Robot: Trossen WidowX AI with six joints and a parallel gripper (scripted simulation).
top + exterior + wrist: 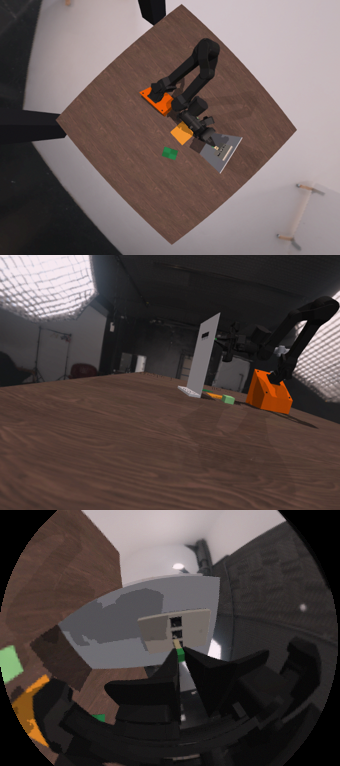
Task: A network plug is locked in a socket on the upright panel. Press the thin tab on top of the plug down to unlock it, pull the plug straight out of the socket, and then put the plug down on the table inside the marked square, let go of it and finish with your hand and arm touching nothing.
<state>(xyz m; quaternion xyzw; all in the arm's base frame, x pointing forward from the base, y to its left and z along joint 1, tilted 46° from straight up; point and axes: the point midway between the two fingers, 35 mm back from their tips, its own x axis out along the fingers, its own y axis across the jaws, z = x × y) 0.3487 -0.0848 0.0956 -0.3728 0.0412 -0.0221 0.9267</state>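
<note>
Now: the orange marked square 120 mm behind my gripper tip, 40 mm to the right of it and 280 mm below it. Also, from my gripper tip: grey upright panel: 50 mm ahead, 10 mm to the left, 110 mm below; then flat dark green square: 90 mm behind, 210 mm to the right, 280 mm below; then light green cube: 110 mm behind, 70 mm to the left, 270 mm below.
</note>
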